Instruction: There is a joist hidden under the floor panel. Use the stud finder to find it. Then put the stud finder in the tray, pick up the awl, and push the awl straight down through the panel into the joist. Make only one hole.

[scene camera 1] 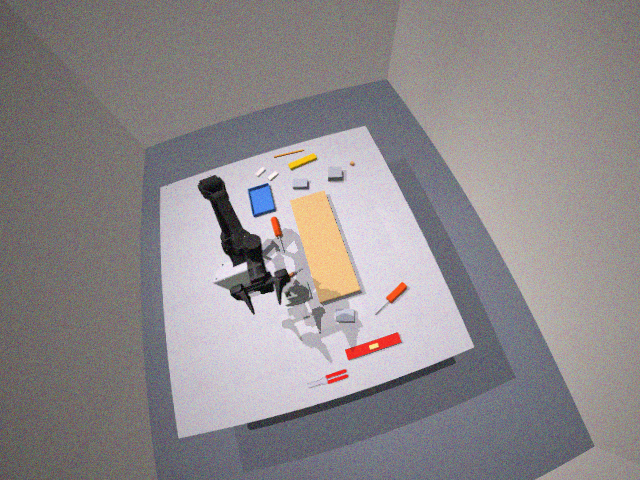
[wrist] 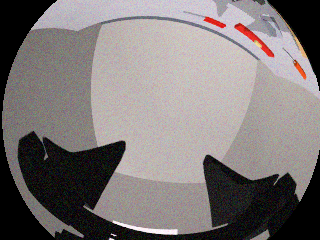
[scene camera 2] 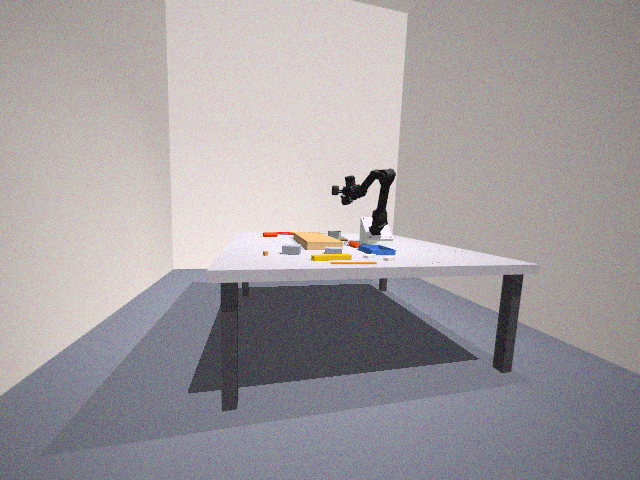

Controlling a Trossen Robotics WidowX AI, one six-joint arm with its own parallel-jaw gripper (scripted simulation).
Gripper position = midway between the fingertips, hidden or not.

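Nothing is held by my gripper (scene camera 1: 266, 309), which is open. I can see the gripper (wrist: 165, 153) from the wrist as well.
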